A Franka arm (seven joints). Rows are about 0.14 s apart.
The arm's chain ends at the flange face. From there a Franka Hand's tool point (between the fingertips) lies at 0.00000 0.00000 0.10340 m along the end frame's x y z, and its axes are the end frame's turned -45 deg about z.
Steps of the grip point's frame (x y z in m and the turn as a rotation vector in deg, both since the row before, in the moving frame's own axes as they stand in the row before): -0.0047, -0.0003, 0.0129, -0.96, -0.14, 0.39; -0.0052, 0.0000, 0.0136, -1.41, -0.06, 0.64; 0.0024, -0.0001, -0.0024, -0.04, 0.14, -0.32
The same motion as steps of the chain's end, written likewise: -0.0046, 0.0017, 0.0129, -0.78, 0.58, 0.39; -0.0054, 0.0018, 0.0136, -1.04, 0.95, 0.64; 0.0014, -0.0016, -0.0024, 0.07, 0.13, -0.32
